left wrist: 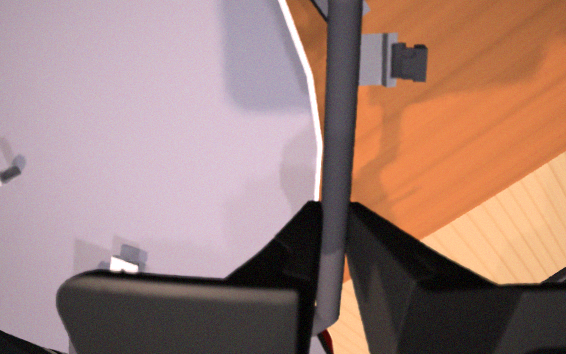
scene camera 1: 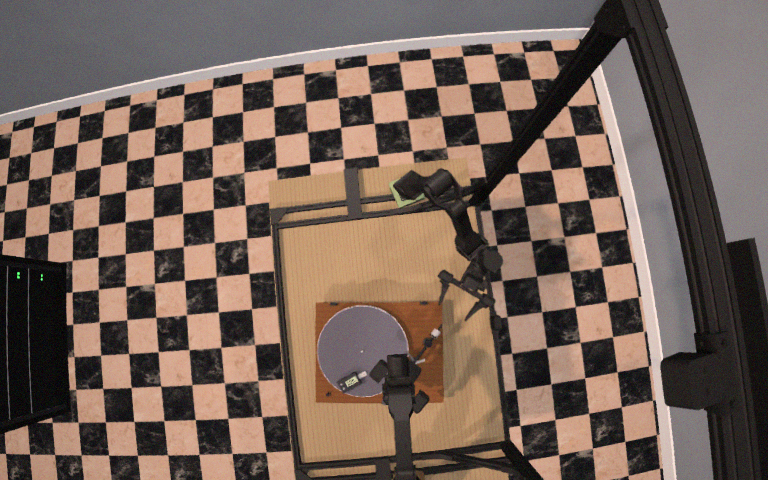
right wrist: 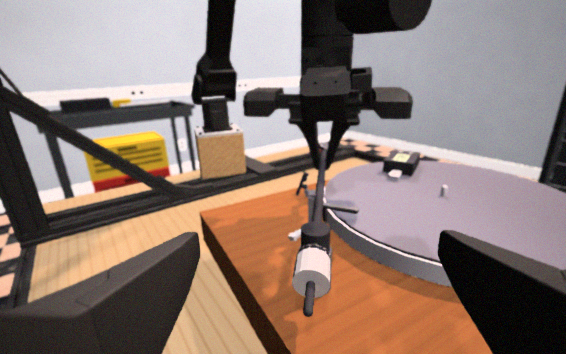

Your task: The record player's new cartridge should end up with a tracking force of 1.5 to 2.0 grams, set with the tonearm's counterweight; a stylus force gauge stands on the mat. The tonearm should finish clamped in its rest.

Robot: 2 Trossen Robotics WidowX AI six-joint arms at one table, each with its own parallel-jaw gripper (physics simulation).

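The tonearm runs along the right edge of the grey platter. My left gripper is shut on the tonearm tube near its front end; its body hides the fingertips in scene camera 1. The grey tonearm rest with its dark clip stands beside the tube; whether the tube touches it is unclear. The pale counterweight sits at the tonearm's rear. My right gripper is open, behind the counterweight. The force gauge stands on the platter; its reading is illegible.
The wooden plinth carries the platter. A short dark bar reaches over the platter edge. A small white lever is beside the tonearm. The spindle rises mid-platter. Dark frame rails border the table.
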